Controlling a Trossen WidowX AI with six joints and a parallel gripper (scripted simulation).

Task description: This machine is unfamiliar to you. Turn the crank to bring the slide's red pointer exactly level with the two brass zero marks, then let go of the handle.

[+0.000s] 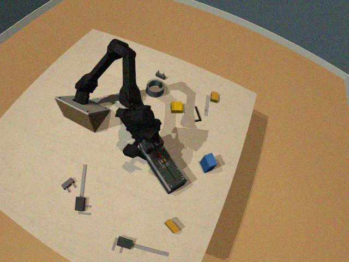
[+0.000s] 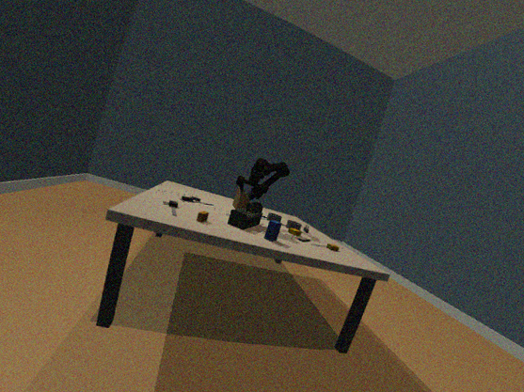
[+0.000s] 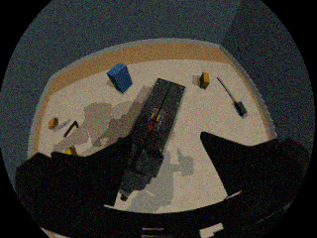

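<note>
The crank handle is 10 cm behind my gripper tip, 11 cm to the left of it and 9 cm below it. Round my gripper tip: yellow block 35 cm to the left, 14 cm below; then red pointer 3 cm ahead, 2 cm to the left, 7 cm below; then blue cube 25 cm ahead, 9 cm to the left, 11 cm below.
</note>
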